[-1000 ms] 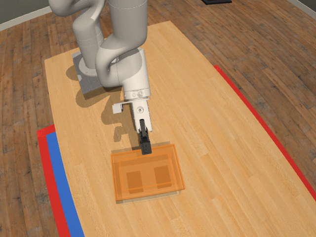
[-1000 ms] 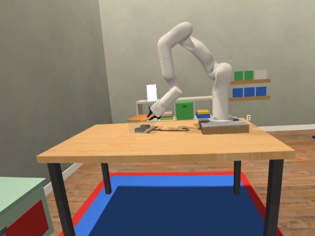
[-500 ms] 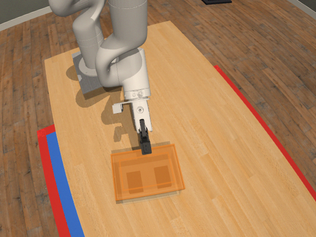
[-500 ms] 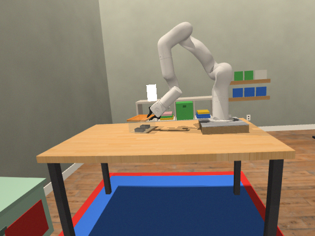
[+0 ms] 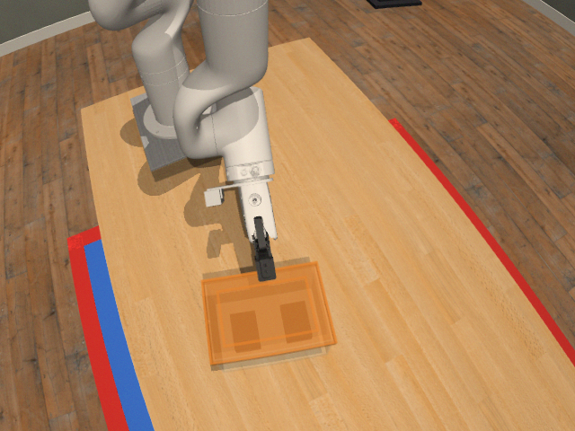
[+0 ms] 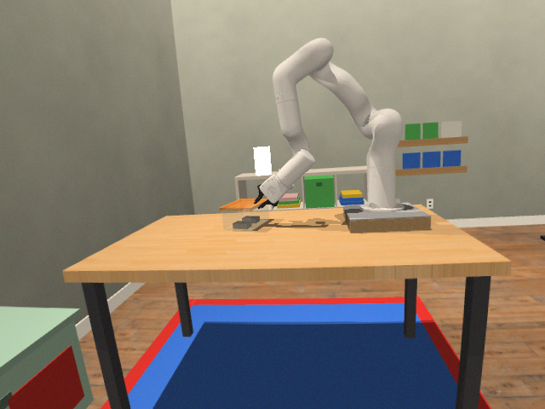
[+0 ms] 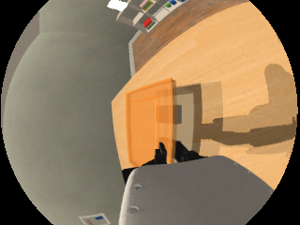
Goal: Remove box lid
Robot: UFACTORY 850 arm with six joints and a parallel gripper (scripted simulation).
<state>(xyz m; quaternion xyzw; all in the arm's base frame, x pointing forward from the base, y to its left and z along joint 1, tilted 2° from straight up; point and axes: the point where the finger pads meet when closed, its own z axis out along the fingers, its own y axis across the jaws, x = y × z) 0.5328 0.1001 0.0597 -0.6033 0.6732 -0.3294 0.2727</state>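
Now: the orange lid 8 cm ahead of my hand, 2 cm to the right of it and 1 cm below it. From my hand the other things lie so: clear box (8 cm ahead, 6 cm below, 2 cm to the right).
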